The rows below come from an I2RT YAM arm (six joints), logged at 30 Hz.
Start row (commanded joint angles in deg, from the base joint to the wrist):
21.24, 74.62, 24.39, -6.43, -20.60, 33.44
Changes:
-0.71, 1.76, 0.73, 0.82, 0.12, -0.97
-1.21, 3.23, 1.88, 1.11, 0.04, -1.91
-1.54, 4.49, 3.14, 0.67, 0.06, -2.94
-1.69, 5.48, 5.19, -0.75, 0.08, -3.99
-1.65, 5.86, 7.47, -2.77, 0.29, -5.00
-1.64, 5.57, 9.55, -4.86, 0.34, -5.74
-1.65, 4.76, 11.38, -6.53, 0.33, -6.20
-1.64, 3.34, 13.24, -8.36, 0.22, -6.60
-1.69, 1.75, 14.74, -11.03, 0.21, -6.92
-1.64, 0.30, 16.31, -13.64, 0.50, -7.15
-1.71, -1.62, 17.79, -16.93, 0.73, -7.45
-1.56, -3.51, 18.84, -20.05, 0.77, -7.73
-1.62, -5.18, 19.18, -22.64, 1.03, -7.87
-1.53, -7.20, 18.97, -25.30, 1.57, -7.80
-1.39, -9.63, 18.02, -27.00, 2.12, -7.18
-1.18, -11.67, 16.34, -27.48, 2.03, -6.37
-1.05, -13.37, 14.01, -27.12, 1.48, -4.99
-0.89, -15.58, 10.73, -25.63, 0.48, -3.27
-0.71, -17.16, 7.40, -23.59, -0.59, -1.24
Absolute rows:
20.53, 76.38, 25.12, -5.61, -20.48, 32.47
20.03, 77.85, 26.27, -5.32, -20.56, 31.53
19.70, 79.11, 27.53, -5.76, -20.54, 30.50
19.55, 80.10, 29.58, -7.18, -20.52, 29.45
19.59, 80.48, 31.86, -9.20, -20.31, 28.44
19.60, 80.19, 33.94, -11.29, -20.26, 27.70
19.59, 79.38, 35.77, -12.96, -20.27, 27.24
19.60, 77.96, 37.63, -14.79, -20.38, 26.84
19.55, 76.37, 39.13, -17.46, -20.39, 26.52
19.60, 74.92, 40.70, -20.07, -20.10, 26.29
19.53, 73.00, 42.18, -23.36, -19.87, 25.99
19.68, 71.11, 43.23, -26.48, -19.83, 25.71
19.62, 69.44, 43.57, -29.07, -19.57, 25.57
19.71, 67.42, 43.36, -31.73, -19.03, 25.64
19.85, 64.99, 42.41, -33.43, -18.48, 26.26
20.06, 62.95, 40.73, -33.91, -18.57, 27.07
20.19, 61.25, 38.40, -33.55, -19.12, 28.45
20.35, 59.04, 35.12, -32.06, -20.12, 30.17
20.53, 57.46, 31.79, -30.02, -21.19, 32.20

